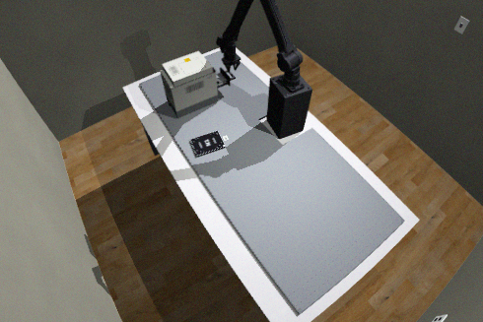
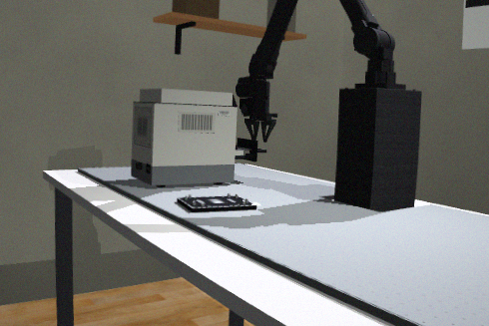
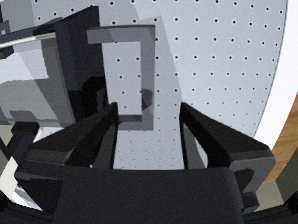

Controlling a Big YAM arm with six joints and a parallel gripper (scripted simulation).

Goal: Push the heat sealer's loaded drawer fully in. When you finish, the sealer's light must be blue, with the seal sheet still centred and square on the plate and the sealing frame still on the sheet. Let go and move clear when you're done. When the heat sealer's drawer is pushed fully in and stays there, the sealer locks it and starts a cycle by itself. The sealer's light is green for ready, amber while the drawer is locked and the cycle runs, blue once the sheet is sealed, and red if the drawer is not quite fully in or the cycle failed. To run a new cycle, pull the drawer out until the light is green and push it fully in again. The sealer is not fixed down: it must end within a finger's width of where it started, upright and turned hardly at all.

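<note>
Right now the sealing frame is 12 cm ahead of my hand, 3 cm below it and 1 cm to the right of it.
</note>
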